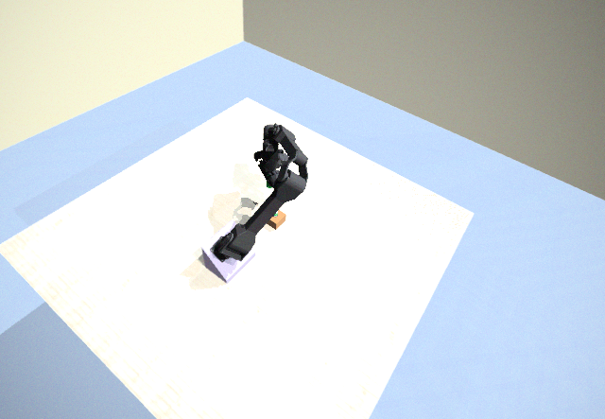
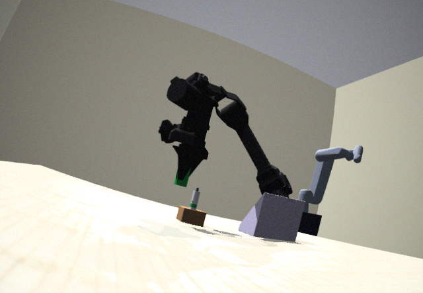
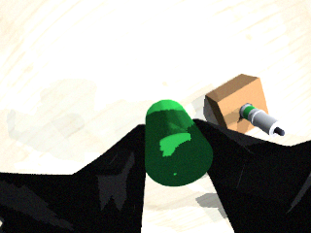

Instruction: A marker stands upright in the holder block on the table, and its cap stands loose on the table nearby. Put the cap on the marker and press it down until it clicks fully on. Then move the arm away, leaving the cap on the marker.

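Right now the brown holder block is 8 cm behind my gripper tip, 8 cm to the right of it and 8 cm below it. Round my gripper tip: green cap 1 cm above.
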